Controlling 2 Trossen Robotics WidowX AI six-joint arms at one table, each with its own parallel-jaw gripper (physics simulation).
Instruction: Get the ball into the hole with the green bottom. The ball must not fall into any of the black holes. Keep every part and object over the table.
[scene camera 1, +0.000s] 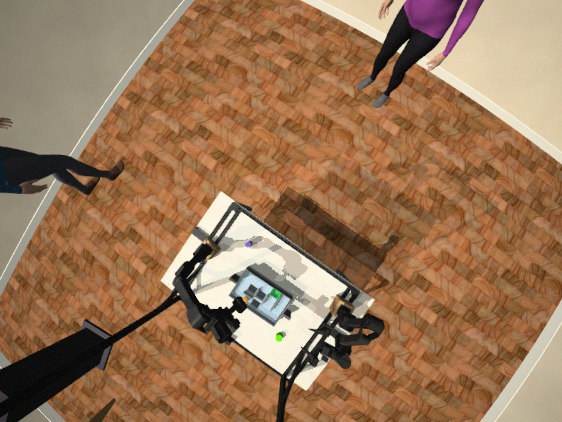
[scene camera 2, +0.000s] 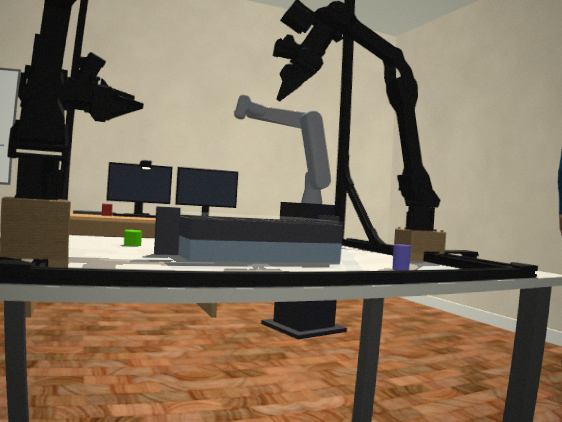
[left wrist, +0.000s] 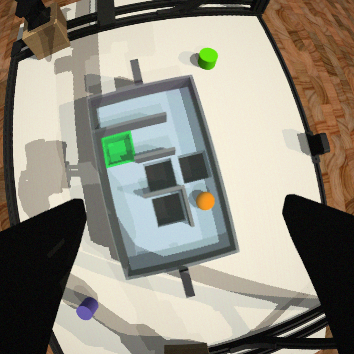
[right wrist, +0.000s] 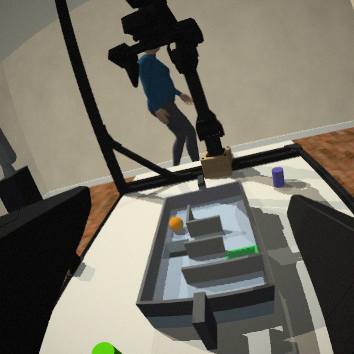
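Note:
The orange ball (scene camera 1: 245, 300) (left wrist: 205, 201) (right wrist: 176, 224) is inside the grey-walled maze box (scene camera 1: 262, 316) (scene camera 2: 260, 250) (left wrist: 226, 210) (right wrist: 235, 300). In the left wrist view it lies between an inner wall and the right outer wall, just below one black hole (left wrist: 193, 166). Two other black holes (left wrist: 160, 174) (left wrist: 169, 210) lie left of it. The green-bottomed hole (scene camera 1: 275, 293) (left wrist: 118, 148) (right wrist: 242, 252) is by the opposite long wall. The box stands on the table. My left gripper (scene camera 2: 280, 97) (left wrist: 187, 207) is open, high above the box. My right gripper (scene camera 2: 141, 105) (right wrist: 193, 201) is open, above the table's right part in scene camera 1.
Handles (left wrist: 136, 71) (left wrist: 187, 282) stick out from the box's short ends. A green cylinder (scene camera 1: 279, 337) (scene camera 2: 133, 238) (left wrist: 207, 58) and a purple cylinder (scene camera 1: 248, 244) (scene camera 2: 401, 257) (left wrist: 87, 308) (right wrist: 278, 177) stand on the table, off opposite ends of the box. Black frame bars run along the table's edges.

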